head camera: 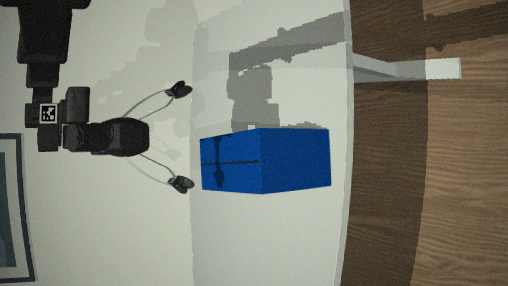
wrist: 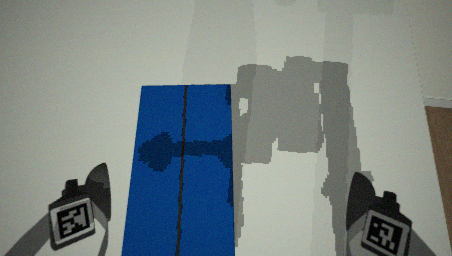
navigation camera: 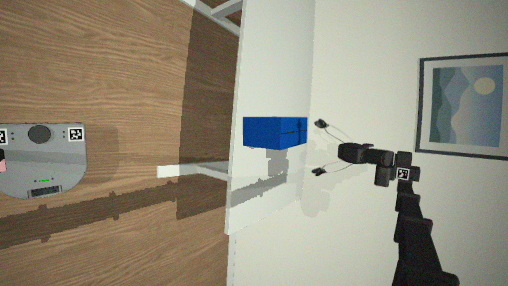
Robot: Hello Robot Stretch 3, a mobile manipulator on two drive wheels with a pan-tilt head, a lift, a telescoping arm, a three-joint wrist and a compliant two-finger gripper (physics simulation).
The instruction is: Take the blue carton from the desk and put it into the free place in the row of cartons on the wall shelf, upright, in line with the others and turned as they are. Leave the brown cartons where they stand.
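Pixels of known places: gripper, between the fingertips: (head camera: 188,136) (navigation camera: 314,147); robot's base, origin of its link: (navigation camera: 40,133).
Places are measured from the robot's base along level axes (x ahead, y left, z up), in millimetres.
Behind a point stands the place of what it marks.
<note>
The blue carton (head camera: 295,157) @(x 21, y -625, z 818 mm) (navigation camera: 261,133) @(x 22, y -625, z 816 mm) (wrist: 207,190) stands on the white desk (head camera: 270,240) @(x 246, y -849, z 721 mm) (navigation camera: 275,50) @(x 436, y -862, z 721 mm) (wrist: 65,100), with a dark seam along its top. My gripper (head camera: 182,137) @(x -23, y -737, z 989 mm) (navigation camera: 319,147) @(x -23, y -737, z 989 mm) (wrist: 228,187) @(x -23, y -737, z 989 mm) is open and empty, pointing down above the carton, with its fingertips apart from it. In the wrist view the carton lies between the two fingers' lines, close to the left finger and well away from the right one. The wall shelf and the brown cartons do not show in these views.
A framed picture (head camera: 11,210) @(x 204, y -1378, z 1441 mm) (navigation camera: 467,105) @(x 207, y -1378, z 1620 mm) hangs on the wall beyond the arm. The robot's base (navigation camera: 55,160) @(x -110, y -47, z 160 mm) stands on the wooden floor (head camera: 465,175) @(x 124, y -594, z 1 mm) (navigation camera: 100,65) @(x 358, y -265, z 1 mm) in front of the desk. A white desk leg part (head camera: 442,68) (navigation camera: 170,171) juts out below the desk top.
</note>
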